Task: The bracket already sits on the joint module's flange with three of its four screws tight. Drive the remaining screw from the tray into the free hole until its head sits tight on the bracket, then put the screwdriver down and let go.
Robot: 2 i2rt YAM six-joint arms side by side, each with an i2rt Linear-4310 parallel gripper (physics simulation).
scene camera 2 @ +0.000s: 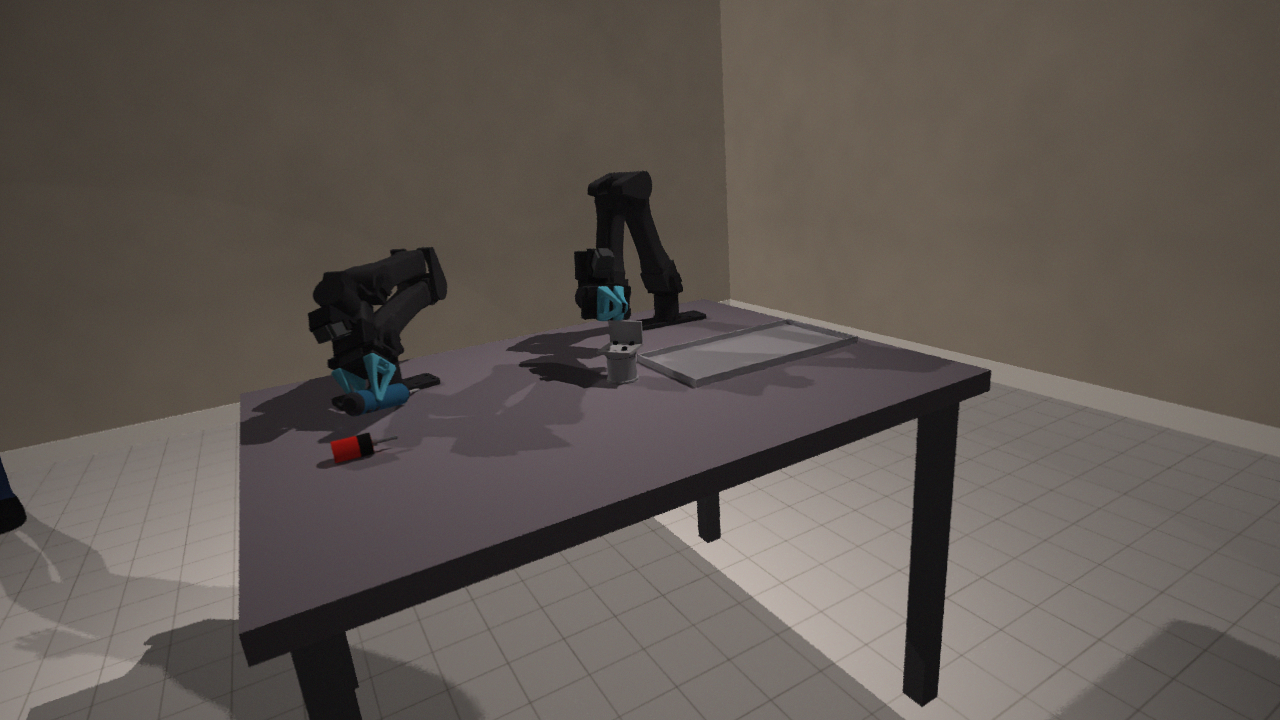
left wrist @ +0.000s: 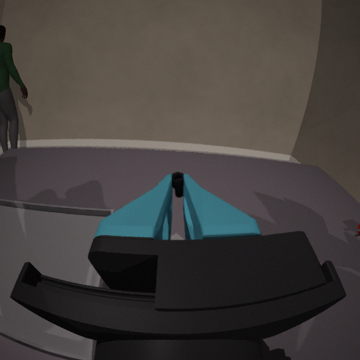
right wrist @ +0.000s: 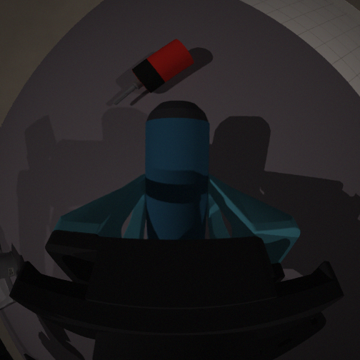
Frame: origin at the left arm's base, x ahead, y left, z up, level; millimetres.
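Seen in the pictures: left gripper, between the fingertips: (scene camera 2: 624, 307); right gripper, between the fingertips: (scene camera 2: 368, 405); left arm's base, origin of its link: (scene camera 2: 667, 322).
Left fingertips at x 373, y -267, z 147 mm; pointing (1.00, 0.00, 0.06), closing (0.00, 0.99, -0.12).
Offsets run from my left fingertips to a thing's middle. "spot": to the spot under its first point. Level surfaces: height alone.
My left gripper (scene camera 2: 614, 317) (left wrist: 177, 181) is shut on a small black screw (left wrist: 177, 186), its fingers close above the bracket. The light grey bracket {dx -23, dy -7, dz -65 mm} (scene camera 2: 627, 332) sits on the grey joint module {dx -23, dy -7, dz -116 mm} (scene camera 2: 621, 368); dark screw heads show on it, but the free hole cannot be made out. My right gripper (scene camera 2: 374, 385) (right wrist: 176, 181) is shut on a blue screwdriver handle {spot: dx -72, dy -438, dz -104 mm} (scene camera 2: 387, 396) (right wrist: 177, 145) with a dark end, held low over the table at the left; its shaft is hidden. The tray {dx -23, dy +284, dz -139 mm} (scene camera 2: 760, 350) (left wrist: 45, 250) lies right of the module in scene camera 2; no screw can be made out in it.
A red and black screwdriver {dx +71, dy -485, dz -130 mm} (scene camera 2: 349, 447) (right wrist: 164, 65) lies on the table {dz -147 mm} (scene camera 2: 581, 474) in front of the right gripper, its thin shaft pointing right in scene camera 2. A person in green (left wrist: 6, 70) stands beyond the table at the left of the left wrist view.
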